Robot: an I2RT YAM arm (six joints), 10 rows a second.
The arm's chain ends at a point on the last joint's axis. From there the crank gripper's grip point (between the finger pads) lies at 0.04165 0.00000 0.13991 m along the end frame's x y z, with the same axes.
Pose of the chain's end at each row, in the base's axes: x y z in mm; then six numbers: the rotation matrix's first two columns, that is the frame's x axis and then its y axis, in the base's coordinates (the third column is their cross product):
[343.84 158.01 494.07 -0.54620 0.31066 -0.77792 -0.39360 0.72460 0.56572]
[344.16 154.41 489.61 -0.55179 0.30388 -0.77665 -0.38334 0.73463 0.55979]
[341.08 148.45 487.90 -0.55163 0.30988 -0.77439 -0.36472 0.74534 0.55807]
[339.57 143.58 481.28 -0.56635 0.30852 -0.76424 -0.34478 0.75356 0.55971]
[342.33 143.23 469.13 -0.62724 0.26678 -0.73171 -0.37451 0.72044 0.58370]
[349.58 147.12 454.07 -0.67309 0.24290 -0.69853 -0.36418 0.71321 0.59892]
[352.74 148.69 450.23 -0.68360 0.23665 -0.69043 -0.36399 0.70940 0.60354]
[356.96 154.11 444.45 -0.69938 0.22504 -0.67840 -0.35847 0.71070 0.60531]
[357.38 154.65 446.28 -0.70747 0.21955 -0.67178 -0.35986 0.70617 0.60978]
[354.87 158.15 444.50 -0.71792 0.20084 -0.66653 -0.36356 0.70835 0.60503]
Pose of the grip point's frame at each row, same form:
[424.54 257.02 423.40 -0.54620 0.31066 -0.77792 -0.39360 0.72460 0.56572]
[424.80 251.94 416.85 -0.55179 0.30388 -0.77665 -0.38334 0.73463 0.55979]
[423.05 243.94 413.93 -0.55163 0.30988 -0.77439 -0.36472 0.74534 0.55807]
[420.72 237.65 404.62 -0.56635 0.30852 -0.76424 -0.34478 0.75356 0.55971]
[411.75 243.91 389.41 -0.62724 0.26678 -0.73171 -0.37451 0.72044 0.58370]
[411.60 249.23 370.19 -0.67309 0.24290 -0.69853 -0.36418 0.71321 0.59892]
[412.78 251.43 365.68 -0.68360 0.23665 -0.69043 -0.36399 0.70940 0.60354]
[414.35 256.74 357.94 -0.69938 0.22504 -0.67840 -0.35847 0.71070 0.60531]
[413.02 257.97 359.46 -0.70747 0.21955 -0.67178 -0.35986 0.70617 0.60978]
[408.03 261.19 355.81 -0.71792 0.20084 -0.66653 -0.36356 0.70835 0.60503]

